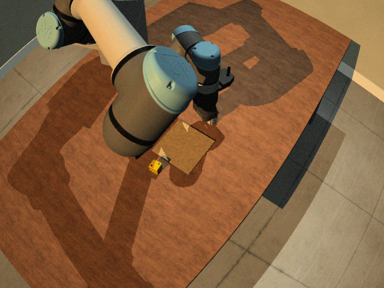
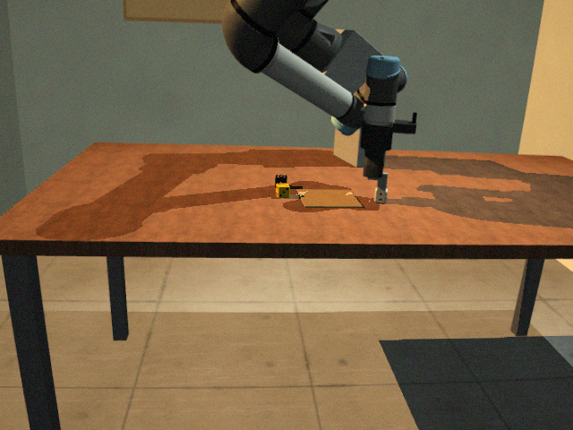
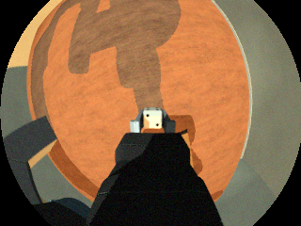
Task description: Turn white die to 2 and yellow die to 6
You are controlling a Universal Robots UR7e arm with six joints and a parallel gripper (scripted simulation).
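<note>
Now: hand 13 cm to the left of the tan mat, 2 cm past it and 2 cm above it. Also, from my hand: white die right at my hand; then yellow die 24 cm to the right, 4 cm behind; then black die 23 cm to the right, 12 cm behind.
</note>
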